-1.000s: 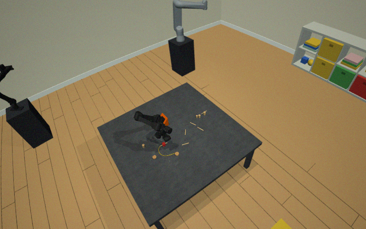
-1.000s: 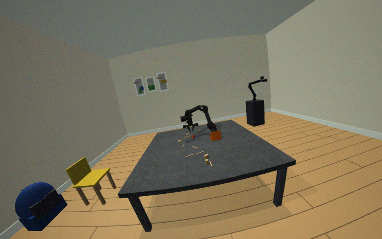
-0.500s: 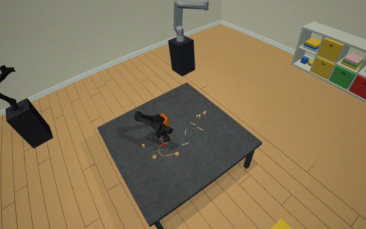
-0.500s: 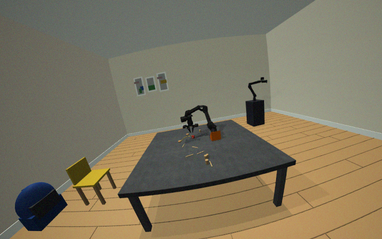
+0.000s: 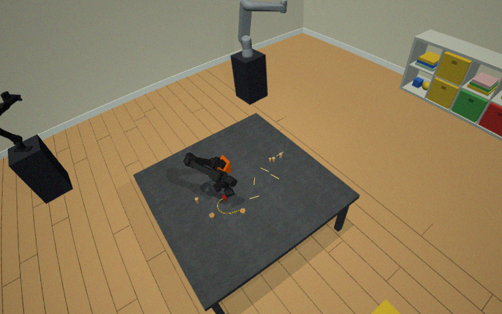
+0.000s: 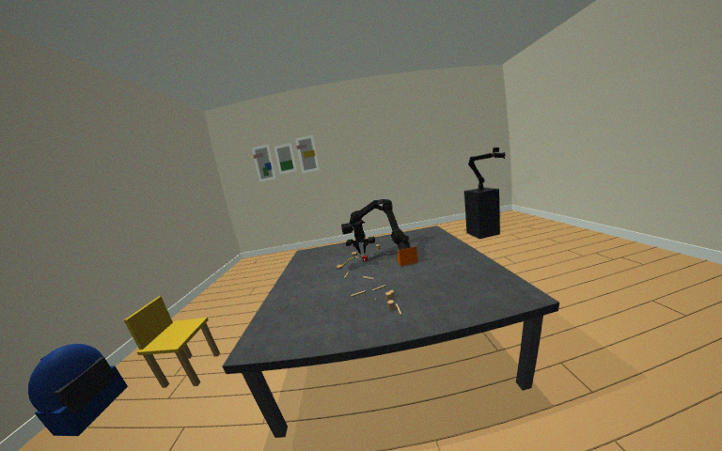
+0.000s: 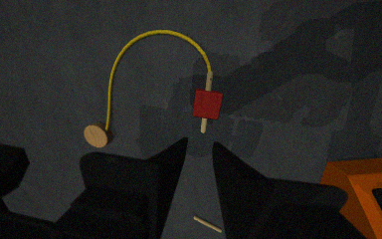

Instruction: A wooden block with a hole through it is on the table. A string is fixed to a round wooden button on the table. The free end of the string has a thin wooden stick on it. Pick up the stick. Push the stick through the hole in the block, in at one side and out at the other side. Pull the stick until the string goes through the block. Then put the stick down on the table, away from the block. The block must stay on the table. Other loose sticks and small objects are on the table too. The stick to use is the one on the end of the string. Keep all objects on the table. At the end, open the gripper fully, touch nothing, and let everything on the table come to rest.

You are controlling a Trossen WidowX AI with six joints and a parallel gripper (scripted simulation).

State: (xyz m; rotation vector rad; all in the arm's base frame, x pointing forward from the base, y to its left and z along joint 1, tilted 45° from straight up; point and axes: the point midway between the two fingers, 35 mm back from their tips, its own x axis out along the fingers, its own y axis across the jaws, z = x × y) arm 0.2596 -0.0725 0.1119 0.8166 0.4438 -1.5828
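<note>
My gripper tip is now 5 cm above the red block, 3 cm to the left of it and 1 cm past it. Round my gripper tip: round wooden button (16 cm ahead, 6 cm below, 1 cm to the left); then thin wooden stick (5 cm below, 4 cm to the right, 1 cm behind).
</note>
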